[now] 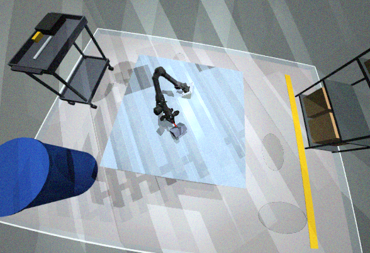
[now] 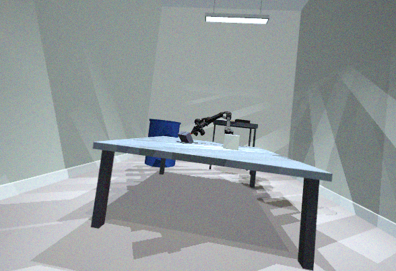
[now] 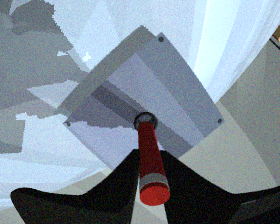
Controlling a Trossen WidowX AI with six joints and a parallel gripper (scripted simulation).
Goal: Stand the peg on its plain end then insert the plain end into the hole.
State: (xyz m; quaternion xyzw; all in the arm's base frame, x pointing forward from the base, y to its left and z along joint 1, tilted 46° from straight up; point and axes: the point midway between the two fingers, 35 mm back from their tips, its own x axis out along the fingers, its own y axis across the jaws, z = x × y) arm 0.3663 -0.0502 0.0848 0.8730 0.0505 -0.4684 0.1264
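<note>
Right now my gripper tip is 5 cm to the right of the sloped panel, 5 cm above it and 4 cm short of it. From my gripper tip the other things lie so: peg 1 cm to the right, 1 cm behind, 1 cm above.
</note>
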